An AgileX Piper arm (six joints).
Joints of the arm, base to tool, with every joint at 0 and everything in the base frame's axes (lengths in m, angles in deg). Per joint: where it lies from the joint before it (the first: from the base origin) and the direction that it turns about. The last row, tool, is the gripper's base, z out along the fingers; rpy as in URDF.
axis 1: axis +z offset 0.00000 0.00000 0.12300
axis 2: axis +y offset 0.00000 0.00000 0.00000
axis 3: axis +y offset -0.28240 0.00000 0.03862
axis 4: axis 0.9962 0 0.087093 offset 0.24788 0.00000 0.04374
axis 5: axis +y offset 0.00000 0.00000 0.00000
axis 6: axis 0.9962 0 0.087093 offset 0.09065 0.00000 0.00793
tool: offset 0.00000 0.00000 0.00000 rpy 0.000 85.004 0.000
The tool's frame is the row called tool.
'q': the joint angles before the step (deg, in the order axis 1, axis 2, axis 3, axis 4, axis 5, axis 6). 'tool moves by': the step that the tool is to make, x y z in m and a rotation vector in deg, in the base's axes. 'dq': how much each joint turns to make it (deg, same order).
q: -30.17, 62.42, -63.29, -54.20, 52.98, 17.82
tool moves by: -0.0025, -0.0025, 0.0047, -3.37, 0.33, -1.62
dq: 0.03, -0.01, 0.00, -4.66, 0.33, 2.38
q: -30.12, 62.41, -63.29, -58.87, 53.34, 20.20
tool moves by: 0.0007, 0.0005, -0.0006, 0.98, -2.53, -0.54
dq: 0.05, 0.00, 0.01, 0.65, -0.20, 2.34
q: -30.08, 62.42, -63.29, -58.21, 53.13, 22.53
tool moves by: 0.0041, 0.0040, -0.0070, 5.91, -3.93, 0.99
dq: 0.02, 0.04, 0.00, 6.95, -0.48, 0.32
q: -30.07, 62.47, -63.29, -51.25, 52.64, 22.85
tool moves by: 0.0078, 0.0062, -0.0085, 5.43, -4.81, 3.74
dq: 0.01, -0.29, 1.02, 7.81, -3.70, -0.60
